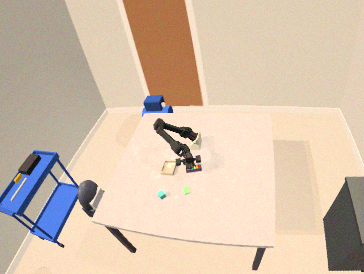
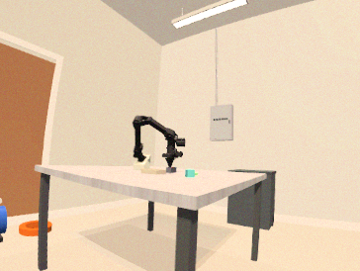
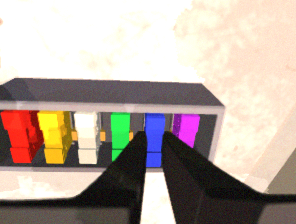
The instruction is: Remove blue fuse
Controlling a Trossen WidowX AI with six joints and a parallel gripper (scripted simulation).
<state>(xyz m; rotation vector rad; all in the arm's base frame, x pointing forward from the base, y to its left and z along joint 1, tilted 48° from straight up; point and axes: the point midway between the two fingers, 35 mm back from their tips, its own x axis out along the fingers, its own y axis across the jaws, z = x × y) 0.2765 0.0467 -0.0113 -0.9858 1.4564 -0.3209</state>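
Now: the green fuse 1 cm behind my gripper tip, 2 cm to the left of it and 1 cm below it. From my gripper tip the other things lie so: white fuse (1 cm behind, 3 cm to the left, 1 cm below); blue fuse (1 cm below); magenta fuse (1 cm ahead, 2 cm to the right, 1 cm below).
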